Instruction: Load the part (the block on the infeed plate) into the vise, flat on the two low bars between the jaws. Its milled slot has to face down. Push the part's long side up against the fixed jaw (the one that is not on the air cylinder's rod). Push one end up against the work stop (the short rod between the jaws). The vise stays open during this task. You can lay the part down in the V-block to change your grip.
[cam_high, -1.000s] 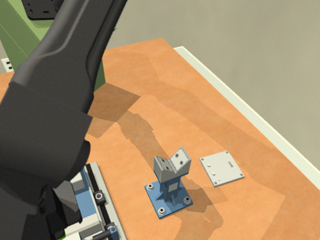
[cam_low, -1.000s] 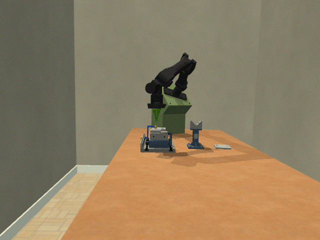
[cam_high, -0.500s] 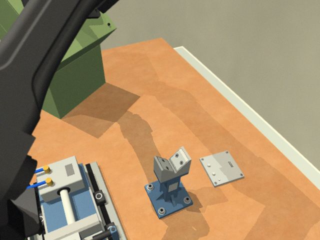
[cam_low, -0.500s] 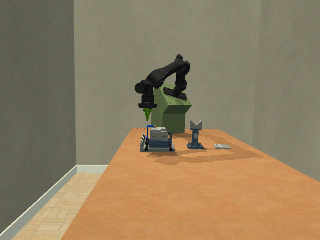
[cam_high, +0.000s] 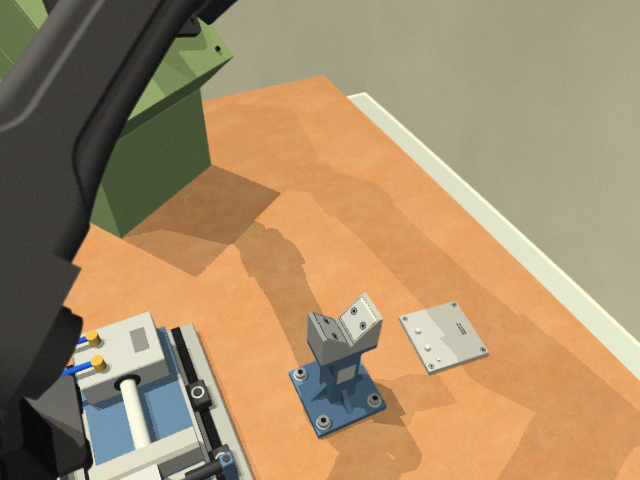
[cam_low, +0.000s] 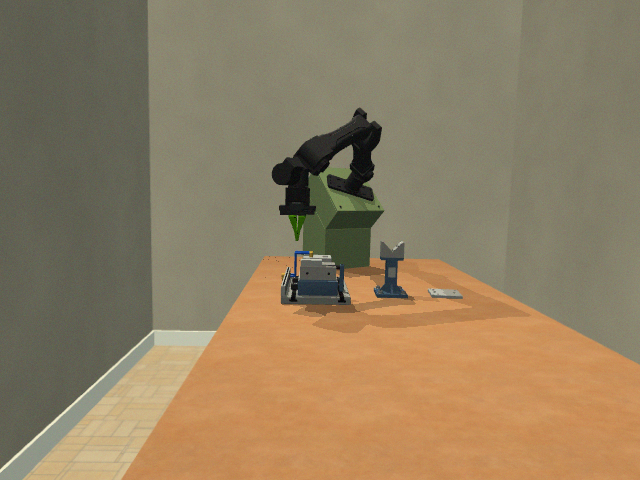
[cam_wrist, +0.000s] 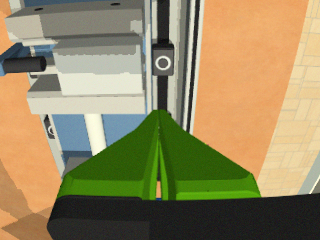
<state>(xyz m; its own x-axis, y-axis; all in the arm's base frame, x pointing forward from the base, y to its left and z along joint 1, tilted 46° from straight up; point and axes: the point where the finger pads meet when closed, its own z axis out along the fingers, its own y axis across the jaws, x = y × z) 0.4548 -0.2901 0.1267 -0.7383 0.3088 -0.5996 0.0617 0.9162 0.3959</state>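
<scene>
My gripper is now 80 mm above the grey part, 40 mm to the right of it and 10 mm short of it. Round my hand: fixed jaw (90 mm below, 60 mm to the left, 40 mm ahead); then moving jaw (90 mm below, 60 mm to the left, 30 mm behind); then work stop (110 mm to the left, 80 mm below, 10 mm ahead).
</scene>
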